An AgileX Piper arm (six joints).
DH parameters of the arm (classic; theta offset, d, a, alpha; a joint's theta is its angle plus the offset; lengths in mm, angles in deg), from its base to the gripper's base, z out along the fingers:
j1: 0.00 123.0 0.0 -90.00
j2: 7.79 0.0 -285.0 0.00
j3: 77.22 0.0 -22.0 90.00
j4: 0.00 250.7 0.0 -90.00
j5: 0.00 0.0 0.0 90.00
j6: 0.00 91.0 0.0 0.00
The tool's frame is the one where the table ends.
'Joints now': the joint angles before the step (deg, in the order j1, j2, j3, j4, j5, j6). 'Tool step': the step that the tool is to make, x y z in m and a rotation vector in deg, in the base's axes. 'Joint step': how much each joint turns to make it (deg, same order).
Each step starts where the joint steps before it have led.
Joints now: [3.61 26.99 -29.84 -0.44 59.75 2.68]
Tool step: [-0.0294 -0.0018 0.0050 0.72 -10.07 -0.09]
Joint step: [-0.10 -11.25 0.98 0.09 0.18 0.01]
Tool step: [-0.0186 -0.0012 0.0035 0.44 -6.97 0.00]
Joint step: [0.07 -6.95 0.00 -0.06 -0.03 0.08]
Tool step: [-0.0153 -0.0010 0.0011 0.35 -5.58 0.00]
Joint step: [0.03 -5.62 0.00 -0.03 0.03 0.03]
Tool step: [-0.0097 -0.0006 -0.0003 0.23 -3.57 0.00]
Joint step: [-0.01 -3.61 0.06 0.01 -0.03 0.00]
